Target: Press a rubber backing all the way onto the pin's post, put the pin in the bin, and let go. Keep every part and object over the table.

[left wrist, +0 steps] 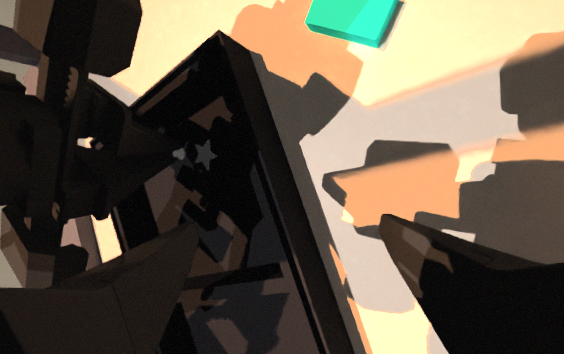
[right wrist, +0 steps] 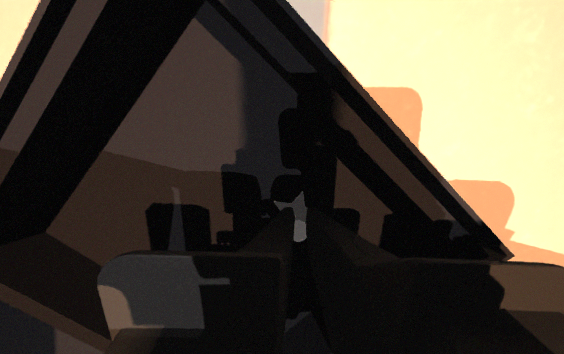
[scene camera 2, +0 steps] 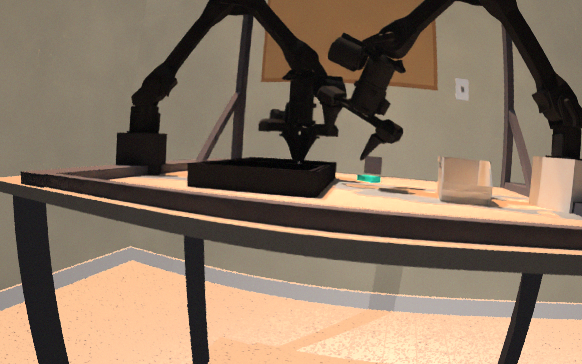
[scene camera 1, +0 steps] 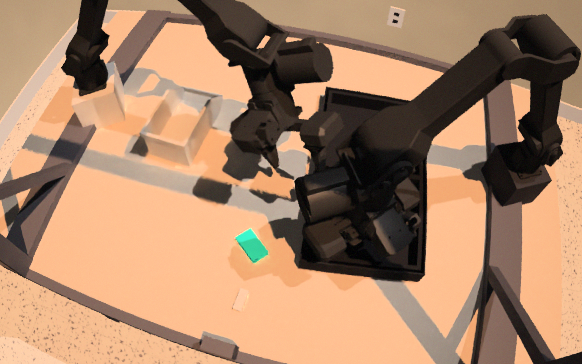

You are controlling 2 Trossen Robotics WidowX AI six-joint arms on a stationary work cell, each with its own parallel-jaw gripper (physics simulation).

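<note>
A black tray lies at the right of the table; it also shows in scene camera 2. A pale star-shaped pin lies on its floor. My right gripper points straight down into the tray and is shut on a small grey rubber backing, which is right at the pin; a pale bit of the pin shows at the fingertips. In the left wrist view the backing touches the star's left side. My left gripper is open and empty, above the table left of the tray.
A green block lies on the table left of the tray's near corner. A small pale slip lies nearer the front edge. A white open box and a second white box stand at the back left.
</note>
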